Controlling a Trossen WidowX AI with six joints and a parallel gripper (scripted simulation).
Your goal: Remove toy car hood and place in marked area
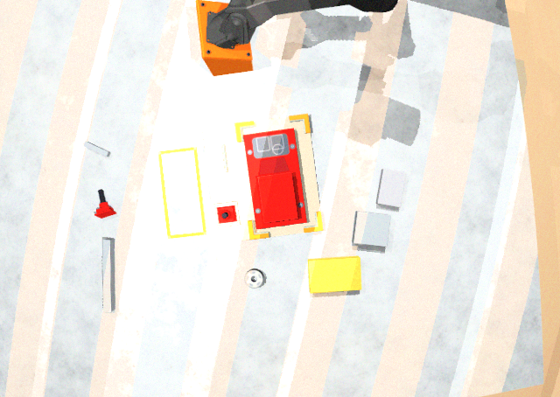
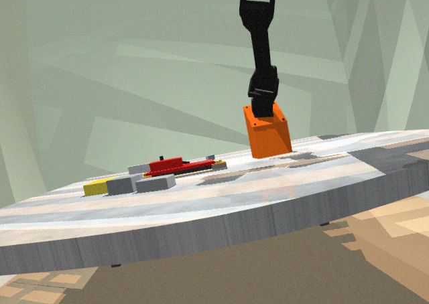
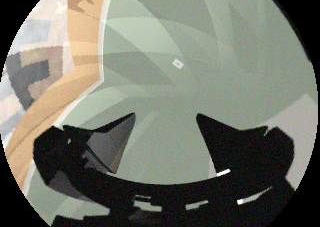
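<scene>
The hood lies 63 cm below my gripper tip, 63 cm ahead of it and 20 cm to the right of it.
</scene>
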